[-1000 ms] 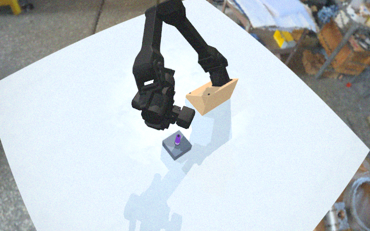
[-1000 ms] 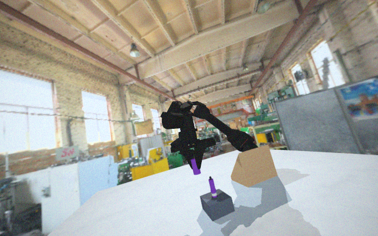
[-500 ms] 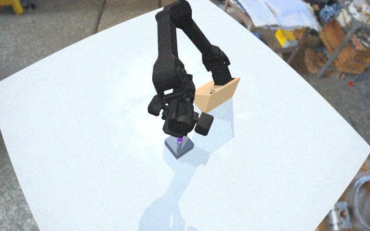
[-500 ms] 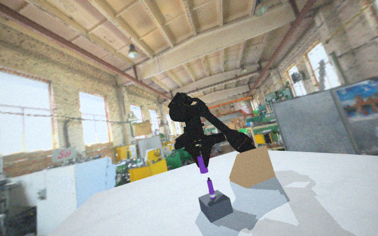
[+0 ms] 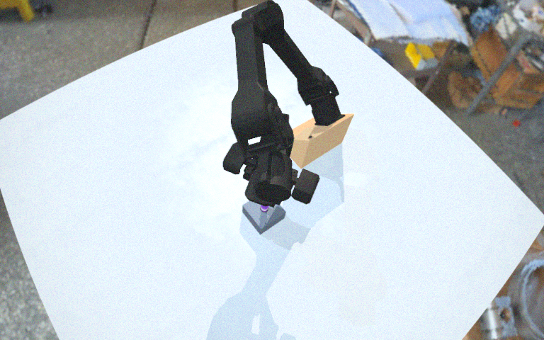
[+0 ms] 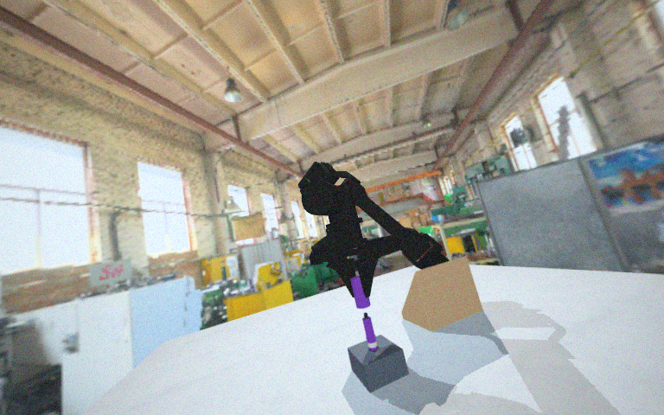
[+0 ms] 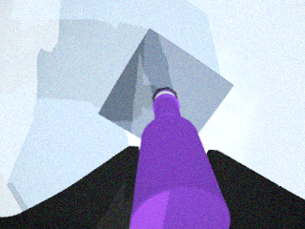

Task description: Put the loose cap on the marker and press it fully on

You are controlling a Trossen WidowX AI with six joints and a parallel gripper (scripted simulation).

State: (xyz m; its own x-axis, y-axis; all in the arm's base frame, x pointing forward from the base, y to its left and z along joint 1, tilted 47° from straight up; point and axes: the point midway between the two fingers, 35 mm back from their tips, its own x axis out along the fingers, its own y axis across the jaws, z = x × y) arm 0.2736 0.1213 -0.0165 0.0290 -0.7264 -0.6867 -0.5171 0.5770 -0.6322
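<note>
The grey holder block is 110 mm below my gripper tip. Also, from my gripper tip: purple cap: 10 mm above.
</note>
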